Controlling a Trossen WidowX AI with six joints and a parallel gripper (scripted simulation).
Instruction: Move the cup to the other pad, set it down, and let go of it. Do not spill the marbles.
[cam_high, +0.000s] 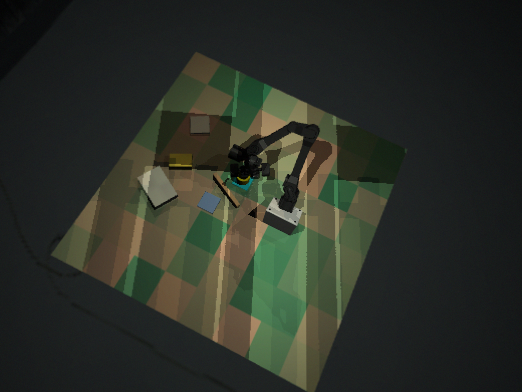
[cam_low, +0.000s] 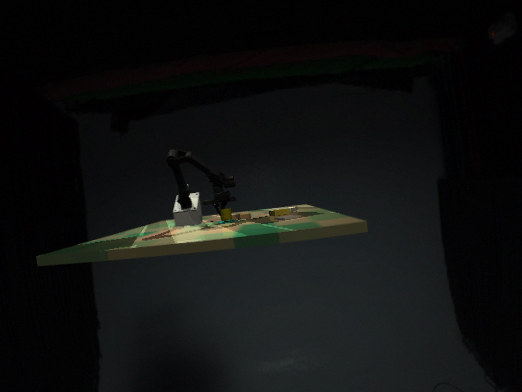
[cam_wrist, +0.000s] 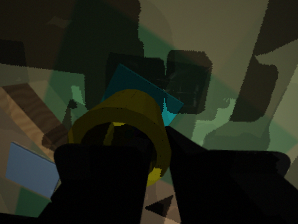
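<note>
Now: the yellow cup 2 cm ahead of my gripper tip and 1 cm to the left of it. Also, from my gripper tip: thin wooden stick (8 cm ahead, 10 cm to the left, 4 cm below); green marble (2 cm ahead, 3 cm to the left, 2 cm below).
</note>
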